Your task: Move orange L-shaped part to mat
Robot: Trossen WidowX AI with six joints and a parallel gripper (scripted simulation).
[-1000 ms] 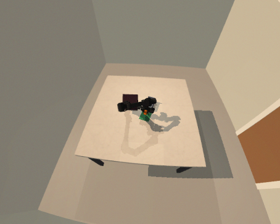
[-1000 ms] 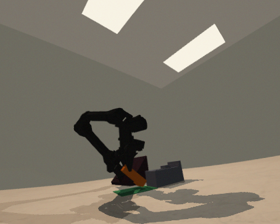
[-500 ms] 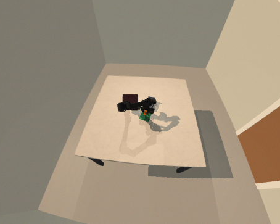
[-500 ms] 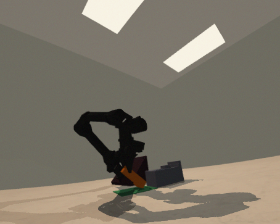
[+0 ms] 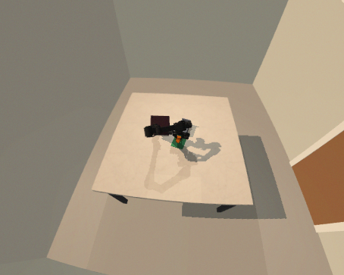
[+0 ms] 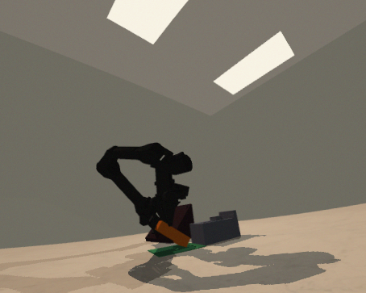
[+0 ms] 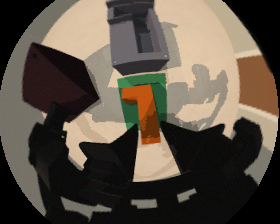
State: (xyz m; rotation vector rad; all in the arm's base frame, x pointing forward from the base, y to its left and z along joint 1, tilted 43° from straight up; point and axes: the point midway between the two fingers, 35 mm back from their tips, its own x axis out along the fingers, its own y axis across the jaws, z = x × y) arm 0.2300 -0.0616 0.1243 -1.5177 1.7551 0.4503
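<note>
Now: the orange L-shaped part 10 mm behind my gripper tip, 30 mm to the left of it and 30 mm below it. From my gripper tip the other things lie so: green mat (10 mm ahead, 20 mm to the left, 80 mm below).
</note>
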